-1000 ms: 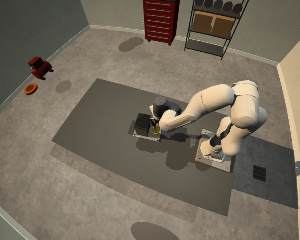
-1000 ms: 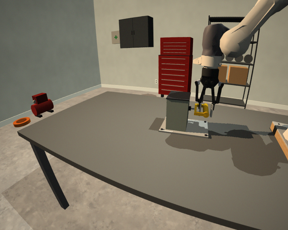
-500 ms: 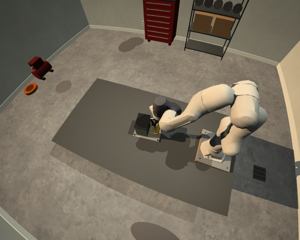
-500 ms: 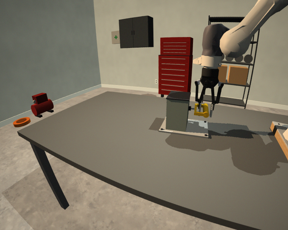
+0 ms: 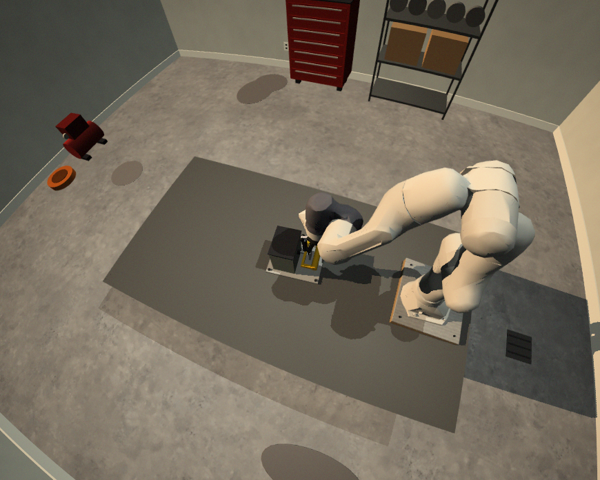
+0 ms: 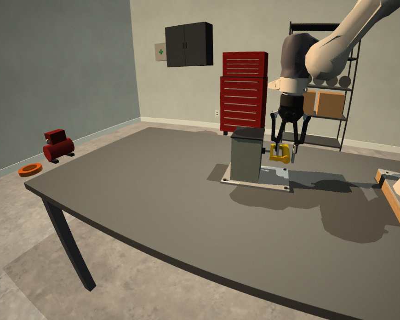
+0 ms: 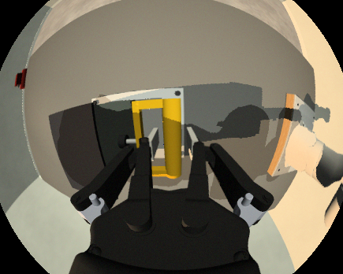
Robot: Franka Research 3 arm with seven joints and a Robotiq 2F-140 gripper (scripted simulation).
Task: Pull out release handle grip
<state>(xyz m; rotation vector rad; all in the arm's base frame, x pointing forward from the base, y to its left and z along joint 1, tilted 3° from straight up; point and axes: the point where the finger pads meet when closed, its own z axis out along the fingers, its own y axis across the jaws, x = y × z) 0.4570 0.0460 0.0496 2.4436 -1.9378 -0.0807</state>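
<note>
My hand is 100 mm above the baseplate, 90 mm short of it and 20 mm to the right of it.
</note>
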